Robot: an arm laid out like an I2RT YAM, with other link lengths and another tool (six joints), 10 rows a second.
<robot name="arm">
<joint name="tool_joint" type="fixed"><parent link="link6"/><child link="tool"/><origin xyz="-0.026 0.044 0.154" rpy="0 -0.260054 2.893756"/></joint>
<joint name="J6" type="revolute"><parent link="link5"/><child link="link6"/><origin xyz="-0.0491 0 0.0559" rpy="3.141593 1.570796 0"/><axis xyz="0 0 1"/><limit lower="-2.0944" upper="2.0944"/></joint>
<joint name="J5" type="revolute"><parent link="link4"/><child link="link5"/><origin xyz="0.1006 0.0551 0.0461" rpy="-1.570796 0 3.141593"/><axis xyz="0 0 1"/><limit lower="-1.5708" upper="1.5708"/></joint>
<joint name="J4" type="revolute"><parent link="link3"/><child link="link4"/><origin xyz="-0.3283 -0.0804 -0.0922" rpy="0 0 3.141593"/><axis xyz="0 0 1"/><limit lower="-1.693" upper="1.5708"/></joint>
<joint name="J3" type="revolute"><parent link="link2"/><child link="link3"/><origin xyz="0.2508 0 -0.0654" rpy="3.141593 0 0"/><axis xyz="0 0 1"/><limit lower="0" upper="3.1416"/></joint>
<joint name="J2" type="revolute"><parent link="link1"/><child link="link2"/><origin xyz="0.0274 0.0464 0.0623" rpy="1.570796 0 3.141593"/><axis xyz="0 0 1"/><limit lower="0" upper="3.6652"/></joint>
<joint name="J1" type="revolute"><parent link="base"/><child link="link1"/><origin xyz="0 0 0.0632"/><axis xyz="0 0 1"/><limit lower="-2.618" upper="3.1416"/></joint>
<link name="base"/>
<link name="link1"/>
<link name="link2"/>
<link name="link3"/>
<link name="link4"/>
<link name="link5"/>
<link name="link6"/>
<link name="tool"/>
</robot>
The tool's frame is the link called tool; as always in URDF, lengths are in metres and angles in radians.
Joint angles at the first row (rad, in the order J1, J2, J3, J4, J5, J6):
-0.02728 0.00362 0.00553 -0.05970 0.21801 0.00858
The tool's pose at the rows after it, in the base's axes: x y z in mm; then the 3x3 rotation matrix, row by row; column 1 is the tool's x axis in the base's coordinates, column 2 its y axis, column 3 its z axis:
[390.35, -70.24, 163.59], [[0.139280, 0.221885, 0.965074], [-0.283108, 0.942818, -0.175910], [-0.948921, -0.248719, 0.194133]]
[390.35, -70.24, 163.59], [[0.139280, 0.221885, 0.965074], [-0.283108, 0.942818, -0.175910], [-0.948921, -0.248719, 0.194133]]
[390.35, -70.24, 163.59], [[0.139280, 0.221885, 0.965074], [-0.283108, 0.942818, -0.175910], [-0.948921, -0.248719, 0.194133]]
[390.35, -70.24, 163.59], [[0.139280, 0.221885, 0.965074], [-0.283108, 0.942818, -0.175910], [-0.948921, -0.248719, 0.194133]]
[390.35, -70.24, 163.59], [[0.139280, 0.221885, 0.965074], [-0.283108, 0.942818, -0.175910], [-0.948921, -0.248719, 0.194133]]
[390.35, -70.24, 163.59], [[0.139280, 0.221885, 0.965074], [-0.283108, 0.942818, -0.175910], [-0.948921, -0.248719, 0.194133]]
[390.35, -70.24, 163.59], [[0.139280, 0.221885, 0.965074], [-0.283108, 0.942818, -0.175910], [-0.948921, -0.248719, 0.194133]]
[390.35, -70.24, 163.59], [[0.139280, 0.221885, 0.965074], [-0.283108, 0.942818, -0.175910], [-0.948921, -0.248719, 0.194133]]
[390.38, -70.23, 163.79], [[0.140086, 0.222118, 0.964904], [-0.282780, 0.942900, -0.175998], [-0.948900, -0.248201, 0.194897]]
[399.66, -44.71, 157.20], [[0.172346, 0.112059, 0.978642], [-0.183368, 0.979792, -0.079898], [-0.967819, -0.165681, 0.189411]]
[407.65, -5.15, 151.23], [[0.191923, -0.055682, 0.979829], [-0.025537, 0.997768, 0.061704], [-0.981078, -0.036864, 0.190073]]
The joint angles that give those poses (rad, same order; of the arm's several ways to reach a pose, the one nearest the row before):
-0.02728 0.00366 0.00555 -0.05969 0.21801 0.00858
-0.02728 0.00366 0.00555 -0.05969 0.21801 0.00858
-0.02728 0.00366 0.00555 -0.05969 0.21801 0.00858
-0.02728 0.00366 0.00555 -0.05969 0.21801 0.00858
-0.02728 0.00366 0.00555 -0.05969 0.21801 0.00858
-0.02728 0.00366 0.00555 -0.05969 0.21801 0.00858
-0.02728 0.00366 0.00555 -0.05969 0.21801 0.00858
-0.02728 0.00366 0.00555 -0.05969 0.21801 0.00858
-0.02727 0.00357 0.00552 -0.05898 0.21801 0.00896
-0.02613 0.00355 0.00550 -0.06814 0.09861 0.08755
-0.02615 0.00354 0.00550 -0.07082 -0.07918 0.20542

